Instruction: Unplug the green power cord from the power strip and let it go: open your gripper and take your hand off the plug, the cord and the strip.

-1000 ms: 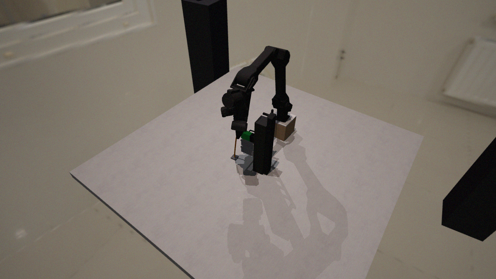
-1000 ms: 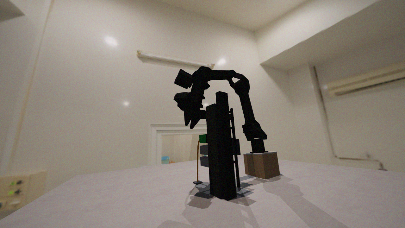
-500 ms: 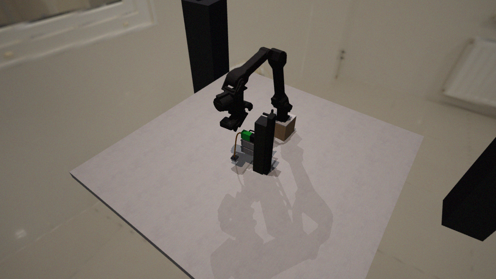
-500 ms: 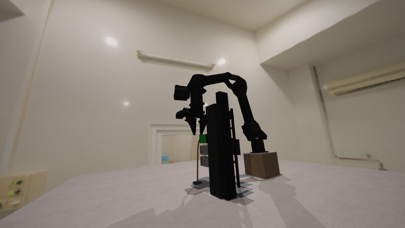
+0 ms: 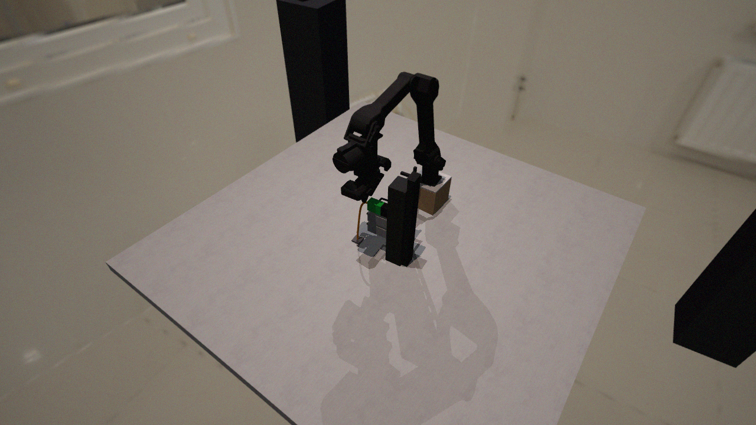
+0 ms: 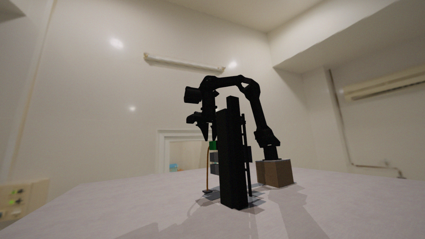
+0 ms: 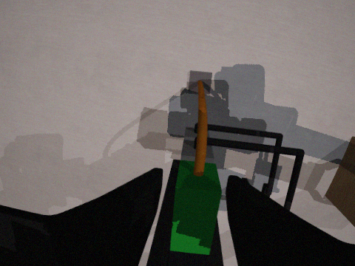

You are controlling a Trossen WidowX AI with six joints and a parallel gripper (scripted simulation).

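Now: gripper tip 10 mm past the green plug, 50 mm to the right of it and 10 mm above it. The rest, counted from my gripper tip: thin black rack 90 mm behind, 110 mm to the left, 50 mm below; black power strip 120 mm to the left, 50 mm below; tower 140 mm to the left, 30 mm below.
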